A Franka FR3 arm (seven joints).
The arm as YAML. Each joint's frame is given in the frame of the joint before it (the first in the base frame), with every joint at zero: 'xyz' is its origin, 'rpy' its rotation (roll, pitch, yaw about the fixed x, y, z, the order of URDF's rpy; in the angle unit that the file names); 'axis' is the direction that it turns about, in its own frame. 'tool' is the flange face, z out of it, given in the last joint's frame.
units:
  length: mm
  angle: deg
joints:
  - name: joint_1
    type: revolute
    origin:
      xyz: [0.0, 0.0, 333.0]
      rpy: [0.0, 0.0, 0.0]
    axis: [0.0, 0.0, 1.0]
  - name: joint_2
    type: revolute
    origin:
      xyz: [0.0, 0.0, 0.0]
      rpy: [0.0, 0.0, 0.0]
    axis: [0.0, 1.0, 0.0]
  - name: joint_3
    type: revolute
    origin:
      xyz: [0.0, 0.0, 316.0]
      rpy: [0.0, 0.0, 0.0]
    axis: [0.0, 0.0, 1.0]
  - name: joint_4
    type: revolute
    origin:
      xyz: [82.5, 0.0, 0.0]
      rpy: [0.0, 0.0, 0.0]
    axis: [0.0, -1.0, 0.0]
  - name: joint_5
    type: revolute
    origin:
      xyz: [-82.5, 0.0, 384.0]
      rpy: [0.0, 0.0, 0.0]
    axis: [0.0, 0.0, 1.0]
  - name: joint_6
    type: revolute
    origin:
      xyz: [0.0, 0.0, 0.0]
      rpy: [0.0, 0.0, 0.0]
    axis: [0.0, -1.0, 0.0]
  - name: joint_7
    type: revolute
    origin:
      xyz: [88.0, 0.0, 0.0]
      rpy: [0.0, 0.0, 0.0]
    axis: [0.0, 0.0, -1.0]
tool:
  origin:
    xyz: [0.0, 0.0, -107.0]
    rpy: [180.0, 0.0, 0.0]
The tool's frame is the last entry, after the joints.
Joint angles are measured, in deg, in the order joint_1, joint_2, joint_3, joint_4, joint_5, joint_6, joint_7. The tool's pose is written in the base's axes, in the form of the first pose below.
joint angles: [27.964, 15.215, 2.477, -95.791, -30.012, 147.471, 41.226]
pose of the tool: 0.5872 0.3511 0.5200 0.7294 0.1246 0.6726 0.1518 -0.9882 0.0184
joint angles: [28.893, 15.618, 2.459, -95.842, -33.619, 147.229, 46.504]
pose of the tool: 0.5820 0.3613 0.5138 0.7239 0.0984 0.6829 0.1208 -0.9926 0.0150
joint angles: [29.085, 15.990, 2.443, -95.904, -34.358, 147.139, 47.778]
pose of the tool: 0.5817 0.3636 0.5085 0.7266 0.0916 0.6809 0.1117 -0.9936 0.0145
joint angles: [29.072, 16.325, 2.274, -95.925, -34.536, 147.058, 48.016]
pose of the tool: 0.5836 0.3623 0.5041 0.7303 0.0904 0.6771 0.1061 -0.9942 0.0182
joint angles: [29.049, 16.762, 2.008, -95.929, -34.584, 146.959, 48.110]
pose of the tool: 0.5864 0.3602 0.4986 0.7355 0.0892 0.6716 0.0997 -0.9948 0.0230
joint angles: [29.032, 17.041, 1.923, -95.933, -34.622, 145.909, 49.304]
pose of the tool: 0.5879 0.3581 0.4931 0.7480 0.0701 0.6600 0.0737 -0.9970 0.0224
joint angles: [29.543, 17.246, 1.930, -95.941, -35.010, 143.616, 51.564]
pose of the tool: 0.5855 0.3603 0.4862 0.7660 0.0446 0.6412 0.0354 -0.9990 0.0272
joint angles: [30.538, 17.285, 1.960, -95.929, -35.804, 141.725, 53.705]
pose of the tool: 0.5793 0.3679 0.4823 0.7748 0.0320 0.6314 0.0130 -0.9993 0.0347
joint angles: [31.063, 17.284, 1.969, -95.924, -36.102, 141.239, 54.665]
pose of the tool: 0.5759 0.3725 0.4815 0.7761 0.0265 0.6300 0.0069 -0.9994 0.0334
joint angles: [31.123, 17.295, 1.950, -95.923, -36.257, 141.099, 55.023]
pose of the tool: 0.5757 0.3728 0.4811 0.7762 0.0230 0.6301 0.0026 -0.9994 0.0333
